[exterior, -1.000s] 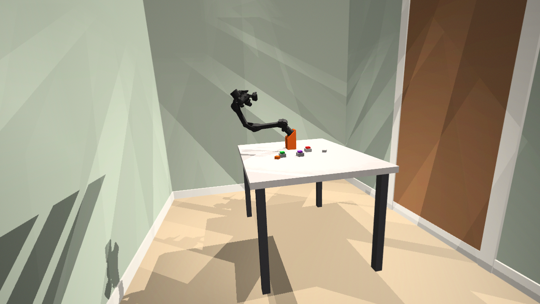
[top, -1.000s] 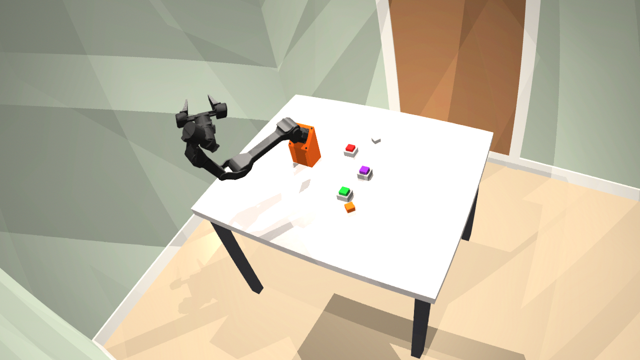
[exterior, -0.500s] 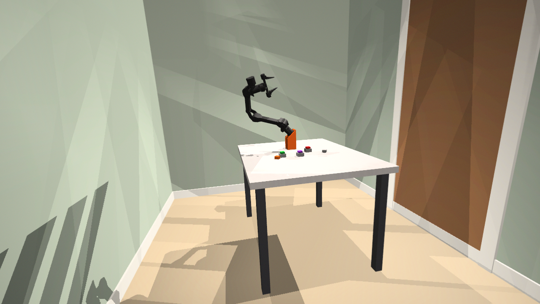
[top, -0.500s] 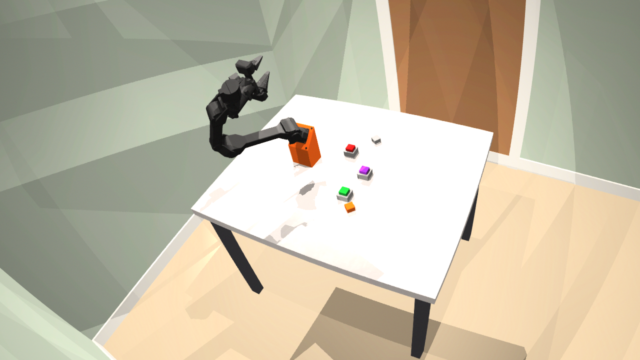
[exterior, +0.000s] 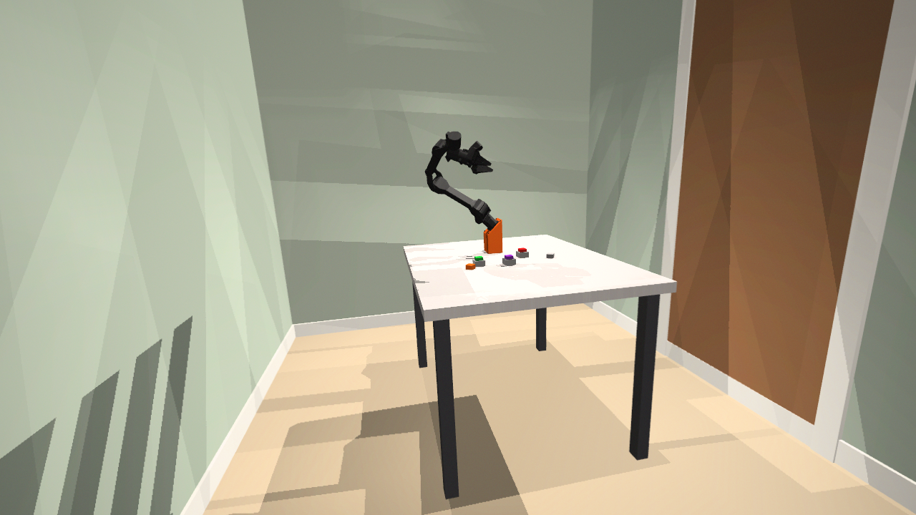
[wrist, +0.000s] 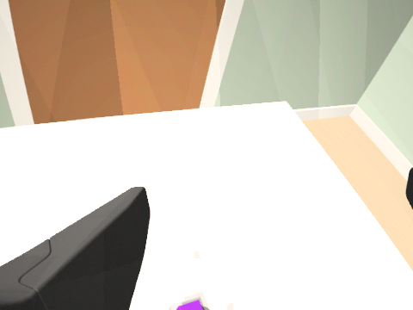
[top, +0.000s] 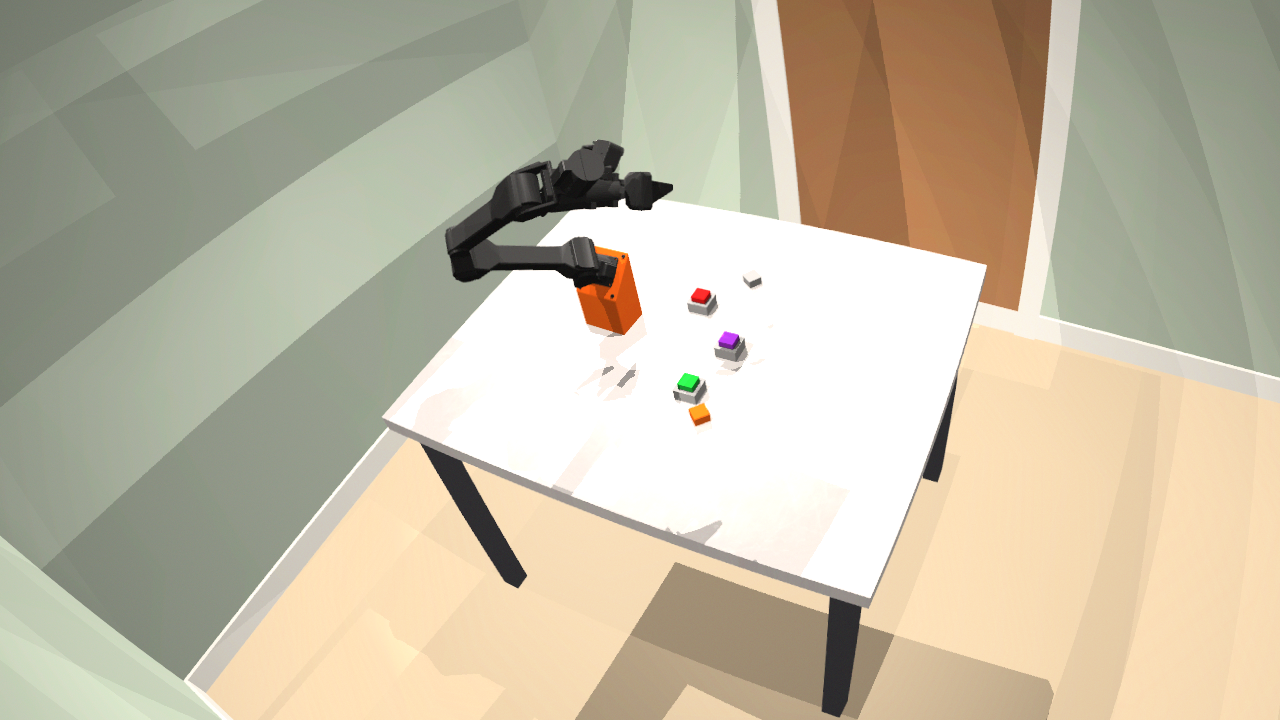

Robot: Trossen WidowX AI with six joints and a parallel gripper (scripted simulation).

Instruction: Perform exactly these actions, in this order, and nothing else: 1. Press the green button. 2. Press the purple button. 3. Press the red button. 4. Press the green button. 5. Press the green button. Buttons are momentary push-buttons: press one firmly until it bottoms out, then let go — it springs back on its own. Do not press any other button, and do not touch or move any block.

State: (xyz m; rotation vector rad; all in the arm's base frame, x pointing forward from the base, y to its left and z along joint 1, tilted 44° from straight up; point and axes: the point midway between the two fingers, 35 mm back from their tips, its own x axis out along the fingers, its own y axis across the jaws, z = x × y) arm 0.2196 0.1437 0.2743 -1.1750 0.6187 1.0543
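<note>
My gripper tip is now 40 mm short of the green button, 80 mm to the left of it and 390 mm above it. Also, from my gripper tip: purple button 60 mm ahead, 50 mm to the left, 390 mm below; small orange block 90 mm ahead, 130 mm to the right, 410 mm below; red button 60 mm behind, 160 mm to the left, 390 mm below.
</note>
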